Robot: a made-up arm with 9 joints. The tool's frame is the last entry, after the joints.
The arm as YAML. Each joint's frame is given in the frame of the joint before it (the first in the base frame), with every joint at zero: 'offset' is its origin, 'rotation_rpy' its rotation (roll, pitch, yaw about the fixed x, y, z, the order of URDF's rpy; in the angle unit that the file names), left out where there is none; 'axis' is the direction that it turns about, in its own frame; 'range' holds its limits. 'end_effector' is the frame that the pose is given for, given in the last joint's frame.
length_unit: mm
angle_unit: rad
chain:
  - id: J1
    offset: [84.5, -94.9, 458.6]
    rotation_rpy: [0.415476, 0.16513, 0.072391]
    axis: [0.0, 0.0, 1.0]
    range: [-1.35, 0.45]
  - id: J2
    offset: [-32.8, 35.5, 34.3]
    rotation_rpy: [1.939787, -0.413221, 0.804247]
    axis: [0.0, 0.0, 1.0]
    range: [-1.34, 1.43]
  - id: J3
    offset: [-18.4, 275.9, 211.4]
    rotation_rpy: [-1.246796, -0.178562, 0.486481]
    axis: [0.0, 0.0, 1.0]
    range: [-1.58, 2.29]
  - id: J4
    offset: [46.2, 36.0, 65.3]
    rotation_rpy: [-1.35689, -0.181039, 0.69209]
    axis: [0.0, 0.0, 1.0]
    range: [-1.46, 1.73]
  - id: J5
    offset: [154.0, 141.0, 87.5]
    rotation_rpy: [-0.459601, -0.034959, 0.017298]
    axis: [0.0, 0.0, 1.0]
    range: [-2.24, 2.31]
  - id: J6
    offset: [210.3, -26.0, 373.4]
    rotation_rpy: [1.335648, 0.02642, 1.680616]
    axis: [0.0, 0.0, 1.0]
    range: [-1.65, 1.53]
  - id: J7
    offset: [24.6, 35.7, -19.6]
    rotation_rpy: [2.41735, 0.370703, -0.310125]
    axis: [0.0, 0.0, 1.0]
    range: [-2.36, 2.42]
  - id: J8
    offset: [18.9, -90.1, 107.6]
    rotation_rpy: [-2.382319, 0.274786, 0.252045]
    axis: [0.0, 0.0, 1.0]
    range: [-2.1, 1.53]
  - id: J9
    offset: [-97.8, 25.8, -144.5]
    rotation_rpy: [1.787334, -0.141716, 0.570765]
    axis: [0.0, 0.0, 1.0]
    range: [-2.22, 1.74]
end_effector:
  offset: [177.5, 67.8, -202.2]
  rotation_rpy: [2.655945, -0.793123, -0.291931]
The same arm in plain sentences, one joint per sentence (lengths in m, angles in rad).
The arm has nine revolute joints in a row. What follows holds with every joint at zero, and every direction is one of the base frame's. The first joint lies 0.0845 m along +x and 0.0949 m along -y and 0.4586 m along +z from the base frame's origin and turns about the direction (0.179196, -0.391691, 0.902478), from -1.3500 to 0.4500 rad. The second joint lies 0.0261 m along -x and 0.0168 m along +y and 0.0505 m along +z from the first joint and turns about the direction (0.700598, -0.313299, -0.641098), from -1.3400 to 1.4300 rad. The third joint lies 0.1775 m along +x and 0.2992 m along -y and 0.0105 m along +z from the second joint and turns about -y, from -1.5800 to 2.2900 rad. The fourth joint lies 0.0155 m along +x and 0.0653 m along -y and 0.0565 m along +z from the third joint and turns about the direction (-0.958842, -0.208809, 0.192408), from -1.4600 to 1.7300 rad. The fifth joint lies 0.0716 m along -x and 0.0895 m along +y and 0.1952 m along +z from the fourth joint and turns about the direction (-0.940922, 0.245806, 0.232905), from -2.2400 to 2.3100 rad. The sixth joint lies 0.3176 m along -x and 0.0311 m along +y and 0.2872 m along +z from the fifth joint and turns about +z, from -1.6500 to 1.5300 rad. The seventh joint lies 0.0274 m along -x and 0.0336 m along +y and 0.0196 m along -z from the sixth joint and turns about the direction (0.397914, -0.595221, -0.698124), from -2.3600 to 2.4200 rad. The eighth joint lies 0.0154 m along -x and 0.0297 m along -y and 0.1376 m along -z from the seventh joint and turns about +z, from -2.1000 to 1.5300 rad. The ninth joint lies 0.0760 m along -x and 0.0667 m along -y and 0.1445 m along -z from the eighth joint and turns about the direction (0.977079, 0.0088, -0.212695), from -2.2200 to 1.7400 rad. The tool frame, which is the frame that the pose is given for, lies 0.1793 m along -x and 0.1642 m along +y and 0.1336 m along +z from the ninth joint; its axes are the base frame's turned by roll -2.0075, pitch 0.2546 and yaw 0.8088 rad (as in URDF: about the fixed x, then y, then z).
